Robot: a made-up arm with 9 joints. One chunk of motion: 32 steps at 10 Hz.
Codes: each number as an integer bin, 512 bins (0 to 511) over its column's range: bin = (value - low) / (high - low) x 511, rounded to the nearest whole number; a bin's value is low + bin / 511 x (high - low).
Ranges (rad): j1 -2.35..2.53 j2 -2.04..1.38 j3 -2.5..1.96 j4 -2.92..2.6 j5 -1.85..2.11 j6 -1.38..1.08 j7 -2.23..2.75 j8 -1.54..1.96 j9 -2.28..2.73
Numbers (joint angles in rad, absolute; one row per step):
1: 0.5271 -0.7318 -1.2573 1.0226 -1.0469 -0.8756 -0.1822 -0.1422 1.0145
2: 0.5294 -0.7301 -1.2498 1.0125 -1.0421 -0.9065 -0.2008 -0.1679 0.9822
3: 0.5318 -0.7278 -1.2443 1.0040 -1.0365 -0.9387 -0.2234 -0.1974 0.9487
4: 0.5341 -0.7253 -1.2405 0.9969 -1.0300 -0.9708 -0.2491 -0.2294 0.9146
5: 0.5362 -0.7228 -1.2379 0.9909 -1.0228 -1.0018 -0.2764 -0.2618 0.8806
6: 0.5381 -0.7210 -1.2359 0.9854 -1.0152 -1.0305 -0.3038 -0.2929 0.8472
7: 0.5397 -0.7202 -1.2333 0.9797 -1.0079 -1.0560 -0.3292 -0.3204 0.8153
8: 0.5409 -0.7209 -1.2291 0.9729 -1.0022 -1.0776 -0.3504 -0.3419 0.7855
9: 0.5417 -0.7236 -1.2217 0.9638 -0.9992 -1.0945 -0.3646 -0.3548 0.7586
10: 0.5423 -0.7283 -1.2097 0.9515 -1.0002 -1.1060 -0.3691 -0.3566 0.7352
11: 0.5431 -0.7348 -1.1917 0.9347 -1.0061 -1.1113 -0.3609 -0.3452 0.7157
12: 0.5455 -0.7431 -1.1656 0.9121 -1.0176 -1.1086 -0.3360 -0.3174 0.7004
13: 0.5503 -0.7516 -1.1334 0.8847 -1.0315 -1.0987 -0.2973 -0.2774 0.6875
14: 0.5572 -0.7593 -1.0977 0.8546 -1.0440 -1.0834 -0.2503 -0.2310 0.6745
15: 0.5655 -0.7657 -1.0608 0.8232 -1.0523 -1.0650 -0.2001 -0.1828 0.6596
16: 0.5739 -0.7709 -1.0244 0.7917 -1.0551 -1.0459 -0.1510 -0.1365 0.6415
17: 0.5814 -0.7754 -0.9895 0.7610 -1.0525 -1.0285 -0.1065 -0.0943 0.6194
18: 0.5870 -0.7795 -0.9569 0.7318 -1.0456 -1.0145 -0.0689 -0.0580 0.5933
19: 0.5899 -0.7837 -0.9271 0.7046 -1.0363 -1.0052 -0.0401 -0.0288 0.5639
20: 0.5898 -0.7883 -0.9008 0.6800 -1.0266 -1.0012 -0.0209 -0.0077 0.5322
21: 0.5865 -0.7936 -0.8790 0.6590 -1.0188 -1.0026 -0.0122 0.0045 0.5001
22: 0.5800 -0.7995 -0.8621 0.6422 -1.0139 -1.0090 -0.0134 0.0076 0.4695
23: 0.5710 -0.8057 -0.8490 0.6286 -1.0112 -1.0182 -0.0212 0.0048 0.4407
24: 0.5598 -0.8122 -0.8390 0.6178 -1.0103 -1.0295 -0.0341 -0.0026 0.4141
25: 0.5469 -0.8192 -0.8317 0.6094 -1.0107 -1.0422 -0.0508 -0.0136 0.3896
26: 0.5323 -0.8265 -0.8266 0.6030 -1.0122 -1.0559 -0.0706 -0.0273 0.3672
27: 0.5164 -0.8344 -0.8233 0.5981 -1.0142 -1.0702 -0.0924 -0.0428 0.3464
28: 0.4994 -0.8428 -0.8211 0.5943 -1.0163 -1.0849 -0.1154 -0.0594 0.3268
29: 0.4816 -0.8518 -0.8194 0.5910 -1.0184 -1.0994 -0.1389 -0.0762 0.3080
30: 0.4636 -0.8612 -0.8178 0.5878 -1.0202 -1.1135 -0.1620 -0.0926 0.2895
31: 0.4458 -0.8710 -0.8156 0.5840 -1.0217 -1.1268 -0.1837 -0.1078 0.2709
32: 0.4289 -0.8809 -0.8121 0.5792 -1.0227 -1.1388 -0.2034 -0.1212 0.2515
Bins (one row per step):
1: 301 195 142 365 104 105 210 204 336
2: 302 196 143 364 104 98 208 200 333
3: 302 196 144 363 105 92 206 196 329
4: 302 196 144 363 106 85 203 191 326
5: 302 197 145 362 107 79 200 187 322
6: 302 197 145 362 108 73 198 182 319
7: 303 197 145 361 109 67 195 178 316
8: 303 197 146 360 109 63 193 175 313
9: 303 197 146 360 110 59 191 173 310
10: 303 196 148 358 110 57 191 173 308
11: 303 195 150 357 109 56 192 174 306
12: 303 194 153 355 107 56 194 178 304
13: 304 193 157 352 106 58 198 184 303
14: 304 191 161 349 104 62 203 191 301
15: 305 190 165 347 103 65 208 198 300
16: 306 190 169 344 103 69 213 205 298
17: 307 189 173 341 103 73 218 211 296
18: 308 188 177 338 104 76 222 216 293
19: 308 188 180 336 105 78 225 221 290
20: 308 187 183 333 106 79 227 224 287
21: 307 186 186 331 107 78 228 225 284
22: 307 185 188 330 108 77 227 226 280
23: 306 184 189 329 108 75 227 226 278
24: 305 183 190 328 108 73 225 224 275
25: 303 182 191 327 108 70 224 223 272
26: 302 181 192 326 108 67 222 221 270
27: 300 180 192 326 108 64 219 219 268
28: 298 179 192 325 108 61 217 216 266
29: 297 178 193 325 107 58 215 214 264
30: 295 176 193 325 107 55 212 211 262
31: 293 175 193 324 107 53 210 209 260
32: 291 173 193 324 107 50 208 207 258

